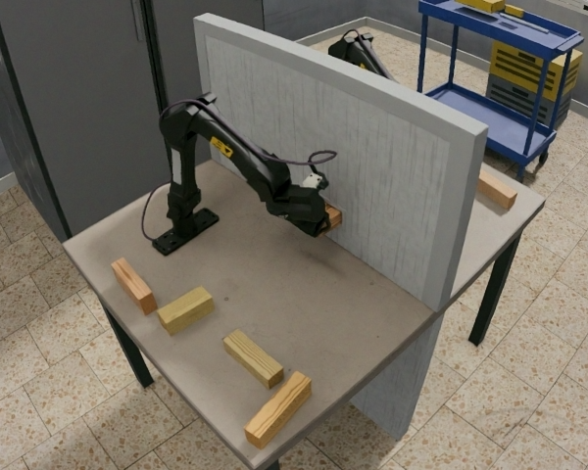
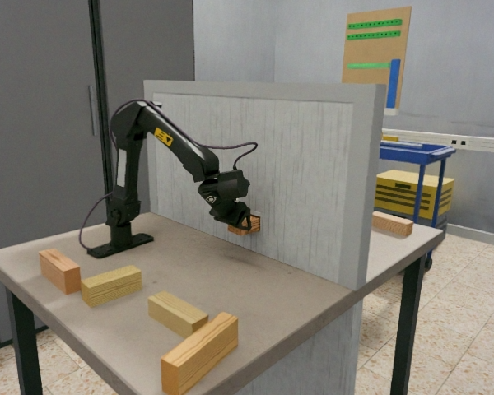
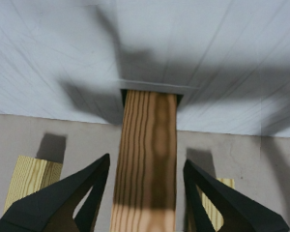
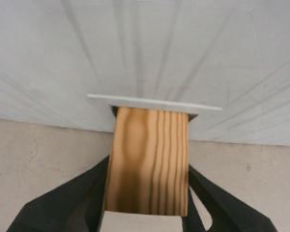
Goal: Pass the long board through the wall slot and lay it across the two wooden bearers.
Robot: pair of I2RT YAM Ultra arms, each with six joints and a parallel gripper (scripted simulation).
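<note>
My left gripper is now 30 mm to the left of the long board and 30 mm above it. Also, from my left hand: yellow bearer 180 mm ahead, 110 mm to the left, 90 mm below.
</note>
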